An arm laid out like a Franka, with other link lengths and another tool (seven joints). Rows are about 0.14 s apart.
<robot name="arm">
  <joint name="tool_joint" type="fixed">
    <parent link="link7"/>
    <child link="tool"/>
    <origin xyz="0.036 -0.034 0.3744" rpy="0 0.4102 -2.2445"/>
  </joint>
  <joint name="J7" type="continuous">
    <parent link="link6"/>
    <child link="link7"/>
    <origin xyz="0.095 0 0" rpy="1.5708 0 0"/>
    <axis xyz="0 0 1"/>
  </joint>
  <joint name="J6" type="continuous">
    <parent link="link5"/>
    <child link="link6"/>
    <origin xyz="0 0 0" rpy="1.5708 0 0"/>
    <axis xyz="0 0 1"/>
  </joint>
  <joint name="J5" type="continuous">
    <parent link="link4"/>
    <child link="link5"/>
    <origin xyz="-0.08 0.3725 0" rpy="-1.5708 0 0"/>
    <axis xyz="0 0 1"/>
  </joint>
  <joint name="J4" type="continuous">
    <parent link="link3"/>
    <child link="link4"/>
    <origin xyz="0.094 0 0" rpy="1.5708 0 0"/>
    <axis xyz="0 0 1"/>
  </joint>
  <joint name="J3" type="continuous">
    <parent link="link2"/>
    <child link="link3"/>
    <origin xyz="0 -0.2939 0" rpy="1.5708 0 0"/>
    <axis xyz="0 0 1"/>
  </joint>
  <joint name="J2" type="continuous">
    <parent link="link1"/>
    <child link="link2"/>
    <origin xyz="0 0 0" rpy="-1.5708 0 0"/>
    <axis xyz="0 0 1"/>
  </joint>
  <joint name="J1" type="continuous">
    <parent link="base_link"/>
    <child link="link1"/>
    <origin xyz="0 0 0.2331" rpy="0 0 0"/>
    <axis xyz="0 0 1"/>
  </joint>
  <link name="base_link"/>
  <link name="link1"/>
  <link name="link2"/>
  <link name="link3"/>
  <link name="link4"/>
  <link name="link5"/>
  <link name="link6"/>
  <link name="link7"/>
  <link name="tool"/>
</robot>
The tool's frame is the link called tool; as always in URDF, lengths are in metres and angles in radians. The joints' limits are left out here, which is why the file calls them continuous.
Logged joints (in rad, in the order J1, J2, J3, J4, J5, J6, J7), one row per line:
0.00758 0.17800 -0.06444 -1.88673 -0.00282 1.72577 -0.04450
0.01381 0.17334 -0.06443 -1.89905 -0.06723 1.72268 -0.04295
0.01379 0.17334 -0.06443 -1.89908 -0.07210 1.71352 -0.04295
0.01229 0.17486 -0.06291 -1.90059 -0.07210 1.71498 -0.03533
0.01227 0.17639 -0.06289 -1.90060 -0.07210 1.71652 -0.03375
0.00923 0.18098 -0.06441 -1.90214 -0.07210 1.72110 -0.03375
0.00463 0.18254 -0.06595 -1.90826 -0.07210 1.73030 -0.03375
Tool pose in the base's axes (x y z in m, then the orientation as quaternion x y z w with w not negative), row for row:
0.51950 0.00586 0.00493 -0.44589 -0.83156 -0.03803 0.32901
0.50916 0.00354 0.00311 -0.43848 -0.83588 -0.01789 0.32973
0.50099 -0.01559 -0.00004 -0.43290 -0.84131 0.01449 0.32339
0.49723 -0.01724 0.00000 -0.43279 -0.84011 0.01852 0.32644
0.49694 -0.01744 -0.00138 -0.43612 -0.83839 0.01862 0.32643
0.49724 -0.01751 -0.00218 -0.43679 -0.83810 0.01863 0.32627
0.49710 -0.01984 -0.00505 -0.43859 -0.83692 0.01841 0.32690
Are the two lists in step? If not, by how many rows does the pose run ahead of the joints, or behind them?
The pose runs 1 row behind the joints: the pose in row i belongs to the joints in row i - 1.
